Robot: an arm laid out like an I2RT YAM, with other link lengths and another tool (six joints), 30 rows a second.
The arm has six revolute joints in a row. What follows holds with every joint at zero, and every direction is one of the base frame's. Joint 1 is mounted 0.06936 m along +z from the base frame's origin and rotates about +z. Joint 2 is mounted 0.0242 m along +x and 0.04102 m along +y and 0.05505 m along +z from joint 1 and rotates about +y. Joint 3 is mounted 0.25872 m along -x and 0.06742 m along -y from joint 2 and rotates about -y. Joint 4 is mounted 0.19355 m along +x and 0.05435 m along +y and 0.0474 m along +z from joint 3 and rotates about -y. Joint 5 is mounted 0.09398 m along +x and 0.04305 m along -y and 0.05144 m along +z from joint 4 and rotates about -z. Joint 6 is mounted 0.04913 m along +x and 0.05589 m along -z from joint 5 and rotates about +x. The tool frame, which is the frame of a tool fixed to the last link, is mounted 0.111 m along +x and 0.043 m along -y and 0.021 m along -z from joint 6; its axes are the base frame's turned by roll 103.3, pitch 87.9 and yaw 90 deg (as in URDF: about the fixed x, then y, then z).
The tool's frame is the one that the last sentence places.
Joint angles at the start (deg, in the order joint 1, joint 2, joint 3, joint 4, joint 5, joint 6):
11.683, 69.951, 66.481, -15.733, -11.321, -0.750
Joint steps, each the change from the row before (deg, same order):
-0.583, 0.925, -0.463, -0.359, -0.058, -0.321
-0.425, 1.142, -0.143, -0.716, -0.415, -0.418
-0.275, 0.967, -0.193, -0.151, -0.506, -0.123
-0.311, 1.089, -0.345, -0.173, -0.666, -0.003
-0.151, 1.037, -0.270, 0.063, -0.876, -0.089
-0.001, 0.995, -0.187, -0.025, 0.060, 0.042
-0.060, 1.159, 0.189, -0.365, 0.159, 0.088
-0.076, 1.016, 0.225, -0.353, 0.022, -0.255
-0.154, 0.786, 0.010, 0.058, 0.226, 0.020
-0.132, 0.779, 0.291, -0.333, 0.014, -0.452
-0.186, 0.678, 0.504, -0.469, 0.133, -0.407
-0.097, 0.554, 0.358, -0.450, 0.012, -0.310
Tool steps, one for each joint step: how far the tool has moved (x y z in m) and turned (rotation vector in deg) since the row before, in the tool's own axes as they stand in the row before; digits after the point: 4 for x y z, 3 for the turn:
0.0093, -0.0038, 0.0047, 0.524, 1.669, -0.169
0.0094, -0.0017, 0.0052, 0.007, 1.909, -0.308
0.0065, -0.0003, 0.0047, -0.242, 1.287, -0.039
0.0084, -0.0001, 0.0054, -0.371, 1.611, 0.109
0.0064, 0.0015, 0.0053, -0.732, 1.229, -0.018
0.0061, -0.0003, 0.0049, 0.069, 1.216, 0.052
0.0055, -0.0009, 0.0049, 0.222, 1.353, 0.125
0.0043, -0.0007, 0.0043, 0.095, 1.084, -0.204
0.0032, -0.0017, 0.0036, 0.361, 0.721, 0.102
0.0025, -0.0011, 0.0031, 0.127, 0.717, -0.369
0.0011, -0.0018, 0.0023, 0.286, 0.551, -0.296
0.0016, -0.0008, 0.0019, 0.085, 0.576, -0.250

